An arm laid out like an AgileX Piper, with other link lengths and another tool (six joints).
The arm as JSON. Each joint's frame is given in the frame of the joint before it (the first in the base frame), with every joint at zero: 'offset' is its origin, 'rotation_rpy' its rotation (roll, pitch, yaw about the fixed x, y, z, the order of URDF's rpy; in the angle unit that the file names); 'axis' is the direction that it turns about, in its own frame. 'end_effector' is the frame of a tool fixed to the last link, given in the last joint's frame.
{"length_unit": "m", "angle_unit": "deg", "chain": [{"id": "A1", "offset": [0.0, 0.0, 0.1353], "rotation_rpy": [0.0, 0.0, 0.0], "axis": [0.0, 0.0, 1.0]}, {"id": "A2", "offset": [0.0, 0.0, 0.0], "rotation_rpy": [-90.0, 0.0, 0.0], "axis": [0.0, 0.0, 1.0]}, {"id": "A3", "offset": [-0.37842, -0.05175, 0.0], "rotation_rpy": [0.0, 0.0, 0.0], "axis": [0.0, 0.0, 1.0]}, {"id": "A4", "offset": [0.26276, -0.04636, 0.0], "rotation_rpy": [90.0, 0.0, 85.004], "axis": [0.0, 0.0, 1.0]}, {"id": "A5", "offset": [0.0, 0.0, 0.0], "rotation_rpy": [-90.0, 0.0, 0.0], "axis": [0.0, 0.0, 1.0]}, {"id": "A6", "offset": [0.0, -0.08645, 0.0], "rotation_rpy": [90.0, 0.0, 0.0], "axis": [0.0, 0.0, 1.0]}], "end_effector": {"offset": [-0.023, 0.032, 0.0], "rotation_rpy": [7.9, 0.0, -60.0]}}
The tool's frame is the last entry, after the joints.
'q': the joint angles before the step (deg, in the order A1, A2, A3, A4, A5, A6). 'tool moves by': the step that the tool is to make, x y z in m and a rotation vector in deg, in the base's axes. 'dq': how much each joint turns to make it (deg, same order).
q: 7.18, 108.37, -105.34, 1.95, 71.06, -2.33
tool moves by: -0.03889, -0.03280, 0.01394, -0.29, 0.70, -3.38
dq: -3.58, -7.06, 7.78, -0.15, 0.00, -0.22
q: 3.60, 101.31, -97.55, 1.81, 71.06, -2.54
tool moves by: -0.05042, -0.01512, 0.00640, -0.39, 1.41, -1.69
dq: -1.70, -7.91, 9.20, -0.32, 0.14, -0.01
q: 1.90, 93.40, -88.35, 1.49, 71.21, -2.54
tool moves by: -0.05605, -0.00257, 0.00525, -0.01, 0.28, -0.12
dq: -0.12, -8.46, 8.75, 0.00, -0.01, 0.00
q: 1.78, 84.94, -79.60, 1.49, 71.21, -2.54
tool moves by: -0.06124, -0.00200, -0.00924, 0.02, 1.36, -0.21
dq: 0.00, -9.02, 10.38, 0.00, 0.00, 0.22
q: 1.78, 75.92, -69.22, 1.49, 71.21, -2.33
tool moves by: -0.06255, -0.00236, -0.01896, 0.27, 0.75, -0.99
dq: 0.00, -9.57, 10.92, 0.00, -0.64, 1.01
